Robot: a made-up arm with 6 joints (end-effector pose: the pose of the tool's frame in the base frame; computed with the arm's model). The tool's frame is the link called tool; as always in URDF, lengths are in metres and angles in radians. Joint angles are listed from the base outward.
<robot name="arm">
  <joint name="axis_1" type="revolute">
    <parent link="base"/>
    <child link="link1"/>
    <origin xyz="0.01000 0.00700 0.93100" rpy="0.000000 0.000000 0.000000"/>
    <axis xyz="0 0 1"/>
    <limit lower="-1.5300" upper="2.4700" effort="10" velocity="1.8"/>
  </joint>
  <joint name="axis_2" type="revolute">
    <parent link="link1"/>
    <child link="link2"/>
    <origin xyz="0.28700 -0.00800 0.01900" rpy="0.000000 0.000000 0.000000"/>
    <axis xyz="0 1 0"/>
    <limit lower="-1.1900" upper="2.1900" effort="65" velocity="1.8"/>
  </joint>
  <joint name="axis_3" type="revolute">
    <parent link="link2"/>
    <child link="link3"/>
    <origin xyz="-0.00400 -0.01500 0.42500" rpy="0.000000 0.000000 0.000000"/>
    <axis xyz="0 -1 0"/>
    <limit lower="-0.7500" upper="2.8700" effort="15" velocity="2.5"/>
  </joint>
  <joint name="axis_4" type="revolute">
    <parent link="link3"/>
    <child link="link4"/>
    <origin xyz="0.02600 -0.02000 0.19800" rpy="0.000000 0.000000 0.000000"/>
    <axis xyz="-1 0 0"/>
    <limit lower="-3.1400" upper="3.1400" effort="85" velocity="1.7"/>
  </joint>
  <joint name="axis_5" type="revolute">
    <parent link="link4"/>
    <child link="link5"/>
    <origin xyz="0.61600 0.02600 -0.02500" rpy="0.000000 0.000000 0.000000"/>
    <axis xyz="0 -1 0"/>
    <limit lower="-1.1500" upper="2.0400" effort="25" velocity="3.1"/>
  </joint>
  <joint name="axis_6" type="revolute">
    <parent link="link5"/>
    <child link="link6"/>
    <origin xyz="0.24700 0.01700 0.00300" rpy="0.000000 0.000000 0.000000"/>
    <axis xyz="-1 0 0"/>
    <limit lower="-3.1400" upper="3.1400" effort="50" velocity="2.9"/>
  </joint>
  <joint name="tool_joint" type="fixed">
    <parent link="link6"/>
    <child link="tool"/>
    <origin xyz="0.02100 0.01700 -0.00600" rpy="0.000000 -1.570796 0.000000"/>
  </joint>
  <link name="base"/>
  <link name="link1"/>
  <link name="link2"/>
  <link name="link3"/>
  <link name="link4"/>
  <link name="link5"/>
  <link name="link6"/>
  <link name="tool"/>
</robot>
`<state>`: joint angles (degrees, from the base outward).
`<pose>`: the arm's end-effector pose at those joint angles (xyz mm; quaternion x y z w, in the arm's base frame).
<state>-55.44 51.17 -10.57 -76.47 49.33 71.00</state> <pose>559.0 -1136.9 622.4 -0.4903 -0.1207 -0.5200 0.6889</pose>
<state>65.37 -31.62 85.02 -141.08 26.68 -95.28</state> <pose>-42.1 -469.6 2027.0 -0.4520 -0.8794 -0.0383 0.1445</pose>
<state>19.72 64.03 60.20 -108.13 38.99 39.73</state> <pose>1520.1 350.1 1287.9 0.2286 -0.5693 -0.5104 0.6026</pose>
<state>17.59 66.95 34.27 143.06 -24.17 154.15</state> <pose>1559.0 347.6 885.2 0.3131 -0.5417 -0.3546 0.6949</pose>
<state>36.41 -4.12 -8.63 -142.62 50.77 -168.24</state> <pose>967.7 489.1 1373.8 -0.2302 -0.3396 0.4779 0.7767</pose>
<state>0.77 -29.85 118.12 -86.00 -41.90 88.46</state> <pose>-742.5 170.5 1571.0 0.1850 0.8264 -0.2997 0.4394</pose>
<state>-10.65 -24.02 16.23 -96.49 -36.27 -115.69</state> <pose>629.6 10.5 2095.6 0.8372 0.2916 -0.4449 0.1269</pose>
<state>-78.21 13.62 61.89 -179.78 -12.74 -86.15</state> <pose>80.7 -786.2 2216.6 -0.9660 -0.0653 0.0349 0.2478</pose>
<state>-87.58 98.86 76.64 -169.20 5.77 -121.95</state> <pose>-7.3 -1611.3 715.3 -0.5066 -0.0977 -0.1446 0.8444</pose>
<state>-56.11 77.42 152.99 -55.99 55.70 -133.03</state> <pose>161.4 -568.0 1884.5 -0.8148 0.4081 -0.3317 0.2440</pose>
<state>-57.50 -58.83 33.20 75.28 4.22 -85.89</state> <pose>-145.7 220.6 2068.4 0.3980 0.9163 -0.0446 0.0025</pose>
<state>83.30 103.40 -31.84 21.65 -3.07 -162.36</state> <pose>55.5 173.1 98.1 -0.3744 -0.1611 -0.4353 0.8028</pose>
